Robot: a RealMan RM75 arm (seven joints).
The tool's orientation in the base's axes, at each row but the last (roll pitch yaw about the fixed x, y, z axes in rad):
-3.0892 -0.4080 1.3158
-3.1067 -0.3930 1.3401
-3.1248 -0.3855 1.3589
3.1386 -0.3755 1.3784
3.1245 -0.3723 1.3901
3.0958 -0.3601 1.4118
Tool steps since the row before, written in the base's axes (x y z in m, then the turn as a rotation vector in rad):
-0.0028 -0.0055 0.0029 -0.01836 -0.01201 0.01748
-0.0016 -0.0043 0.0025 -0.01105 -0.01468 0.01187
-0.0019 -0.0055 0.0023 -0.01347 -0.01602 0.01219
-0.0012 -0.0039 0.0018 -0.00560 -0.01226 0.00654
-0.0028 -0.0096 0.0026 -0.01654 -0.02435 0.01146
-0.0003 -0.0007 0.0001 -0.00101 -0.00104 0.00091
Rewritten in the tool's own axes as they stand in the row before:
-0.0044 -0.0016 -0.0050 -0.00798 -0.01589 -0.02169
-0.0032 -0.0007 -0.0040 -0.01099 -0.00800 -0.01714
-0.0045 -0.0008 -0.0043 -0.01255 -0.01010 -0.01808
-0.0031 -0.0004 -0.0032 -0.00979 -0.00312 -0.01090
-0.0083 -0.0009 -0.0061 -0.02091 -0.01154 -0.02067
-0.0007 -0.0002 -0.0004 -0.00079 -0.00077 -0.00131

